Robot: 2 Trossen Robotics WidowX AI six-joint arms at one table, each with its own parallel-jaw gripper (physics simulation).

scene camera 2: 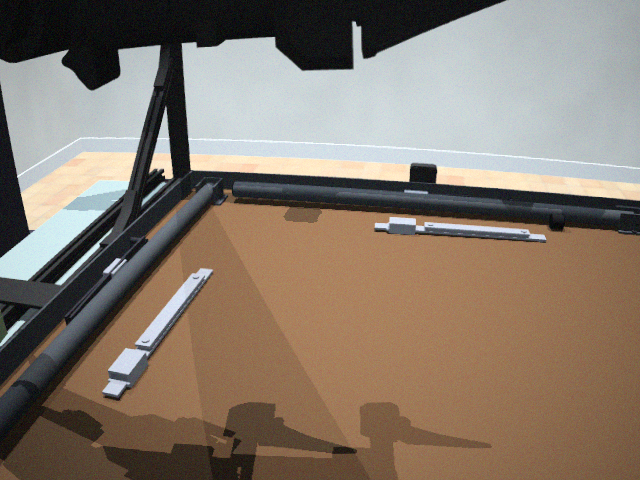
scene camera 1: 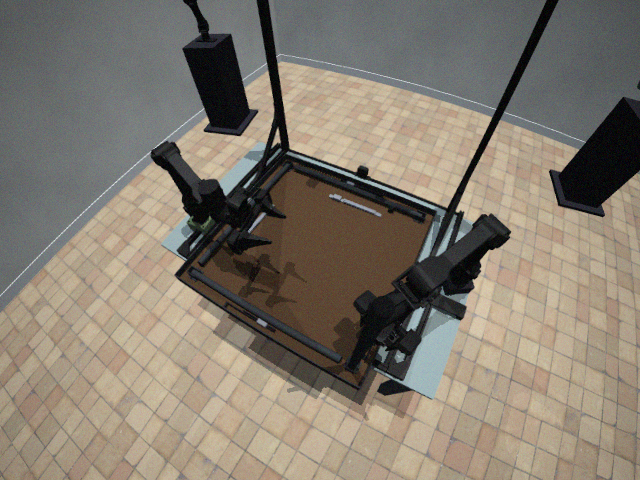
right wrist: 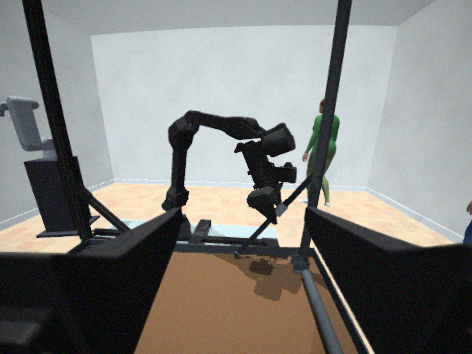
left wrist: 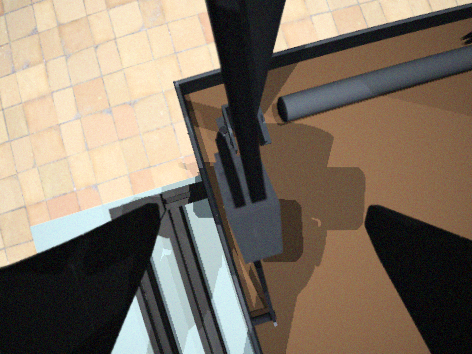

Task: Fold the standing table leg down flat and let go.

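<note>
The standing table leg (scene camera 1: pixel 362 345) (left wrist: pixel 260 30) (right wrist: pixel 338 50) rises from the near-right corner of the brown table underside (scene camera 1: pixel 330 268) in scene camera 1. Its slanting brace (right wrist: pixel 259 233) runs up from the frame and bears a grey block (left wrist: pixel 260 227). My left gripper (scene camera 1: pixel 386 326) (left wrist: pixel 263 214) (right wrist: pixel 278 216) is open and empty, pointing down beside the leg. In the left wrist view its fingertips lie on either side of the block; contact cannot be told. My right gripper (scene camera 1: pixel 278 226) is open and empty above the table's left side.
Folded legs (scene camera 1: pixel 268 312) (scene camera 2: pixel 129 273) (left wrist: pixel 380 82) lie along the frame edges. Pale strips (scene camera 1: pixel 361 206) (scene camera 2: pixel 465 230) lie folded inside. Tall posts (scene camera 1: pixel 272 67) (scene camera 1: pixel 498 113) rise at the back corners. Pale side platforms (scene camera 1: pixel 439 356) flank the table. A person (right wrist: pixel 327 140) stands beyond it.
</note>
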